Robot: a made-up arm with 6 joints.
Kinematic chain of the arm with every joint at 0, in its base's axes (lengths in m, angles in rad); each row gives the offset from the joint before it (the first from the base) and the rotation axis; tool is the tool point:
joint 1: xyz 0 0 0.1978 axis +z
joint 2: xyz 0 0 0 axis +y
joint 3: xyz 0 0 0.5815 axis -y
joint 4: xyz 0 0 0 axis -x
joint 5: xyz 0.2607 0 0 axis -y
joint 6: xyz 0 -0.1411 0 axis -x
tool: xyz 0 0 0
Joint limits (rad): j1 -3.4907..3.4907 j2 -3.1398..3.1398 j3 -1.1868..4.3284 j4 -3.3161..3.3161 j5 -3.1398..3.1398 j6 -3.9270..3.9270
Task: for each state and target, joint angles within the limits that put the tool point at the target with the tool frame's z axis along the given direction. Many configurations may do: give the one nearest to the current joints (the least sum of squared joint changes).
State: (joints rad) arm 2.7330 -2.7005 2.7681 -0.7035 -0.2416 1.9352
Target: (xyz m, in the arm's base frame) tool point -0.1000 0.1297 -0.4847 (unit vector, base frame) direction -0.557 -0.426 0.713
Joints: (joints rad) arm 2.4524 -2.9471 3.4274 -1.3091 0.4357 2.1284
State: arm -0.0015 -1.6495 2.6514 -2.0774 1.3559 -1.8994
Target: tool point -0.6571 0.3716 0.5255 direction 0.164 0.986 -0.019
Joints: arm -0.3274 -0.9732 2.2131 -3.0553 1.0338 -1.7610
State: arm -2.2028 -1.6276 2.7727 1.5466 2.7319 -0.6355
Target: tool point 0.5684 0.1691 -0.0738 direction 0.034 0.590 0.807
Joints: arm -2.9795 -1.5449 2.7138 1.0090 2.4054 0.0902
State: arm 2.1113 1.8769 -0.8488 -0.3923 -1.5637 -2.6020
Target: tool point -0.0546 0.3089 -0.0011 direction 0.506 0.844 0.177
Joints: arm 2.1970 1.9257 -1.0960 -0.2477 -1.8040 -2.0010
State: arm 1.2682 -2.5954 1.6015 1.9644 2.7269 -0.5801
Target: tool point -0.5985 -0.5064 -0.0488 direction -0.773 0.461 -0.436
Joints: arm 0.8656 -2.0778 0.7019 2.6989 2.7724 -1.5318
